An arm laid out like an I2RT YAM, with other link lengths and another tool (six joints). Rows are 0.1 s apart.
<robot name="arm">
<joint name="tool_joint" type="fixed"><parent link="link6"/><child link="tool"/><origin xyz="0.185 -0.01 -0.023" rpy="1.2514 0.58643 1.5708"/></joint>
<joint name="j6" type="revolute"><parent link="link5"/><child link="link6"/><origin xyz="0.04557 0 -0.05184"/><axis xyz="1 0 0"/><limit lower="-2.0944" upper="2.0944"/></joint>
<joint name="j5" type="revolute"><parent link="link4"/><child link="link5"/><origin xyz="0.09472 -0.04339 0.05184"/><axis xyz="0 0 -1"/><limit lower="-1.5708" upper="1.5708"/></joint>
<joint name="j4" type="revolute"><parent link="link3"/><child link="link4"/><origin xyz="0.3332 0.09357 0.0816"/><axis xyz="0 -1 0"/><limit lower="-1.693" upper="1.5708"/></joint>
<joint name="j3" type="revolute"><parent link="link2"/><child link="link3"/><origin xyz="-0.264 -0.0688 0"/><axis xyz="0 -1 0"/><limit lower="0" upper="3.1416"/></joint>
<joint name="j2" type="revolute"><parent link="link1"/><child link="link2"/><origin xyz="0.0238 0.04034 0.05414"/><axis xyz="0 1 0"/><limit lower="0" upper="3.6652"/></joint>
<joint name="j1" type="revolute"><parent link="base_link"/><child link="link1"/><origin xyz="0 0 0.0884"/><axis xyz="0 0 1"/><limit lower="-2.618" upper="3.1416"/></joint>
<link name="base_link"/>
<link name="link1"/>
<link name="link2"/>
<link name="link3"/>
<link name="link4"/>
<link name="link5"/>
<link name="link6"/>
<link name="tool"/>
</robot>
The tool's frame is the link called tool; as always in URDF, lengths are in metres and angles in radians.
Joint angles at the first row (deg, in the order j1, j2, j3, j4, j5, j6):
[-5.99, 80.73, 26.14, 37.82, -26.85, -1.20]
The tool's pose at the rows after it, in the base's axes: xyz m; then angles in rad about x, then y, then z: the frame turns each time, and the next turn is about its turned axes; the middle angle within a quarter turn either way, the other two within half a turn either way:
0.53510 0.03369 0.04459 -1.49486 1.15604 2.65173
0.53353 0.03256 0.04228 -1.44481 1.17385 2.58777
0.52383 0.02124 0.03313 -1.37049 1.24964 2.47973
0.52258 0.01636 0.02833 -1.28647 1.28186 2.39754
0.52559 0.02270 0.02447 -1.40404 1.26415 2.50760
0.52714 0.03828 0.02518 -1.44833 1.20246 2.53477
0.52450 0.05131 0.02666 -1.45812 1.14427 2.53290
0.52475 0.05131 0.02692 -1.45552 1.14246 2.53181
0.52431 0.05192 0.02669 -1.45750 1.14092 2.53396
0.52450 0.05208 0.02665 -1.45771 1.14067 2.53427
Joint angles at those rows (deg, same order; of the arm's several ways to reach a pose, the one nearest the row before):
[-7.36, 85.08, 24.11, 44.78, -22.61, 2.26]
[-6.78, 86.25, 22.88, 48.62, -20.84, 2.42]
[-5.59, 87.36, 19.55, 54.67, -14.86, 2.49]
[-5.11, 89.88, 18.95, 58.94, -12.40, 3.48]
[-4.67, 89.52, 20.17, 55.60, -13.15, 2.42]
[-3.97, 89.73, 20.93, 54.69, -15.68, 0.64]
[-3.69, 89.49, 20.78, 54.67, -18.47, -0.77]
[-3.78, 89.56, 20.83, 54.72, -18.67, -0.72]
[-3.73, 89.49, 20.77, 54.68, -18.72, -0.74]
[-3.71, 89.55, 20.82, 54.68, -18.71, -0.73]

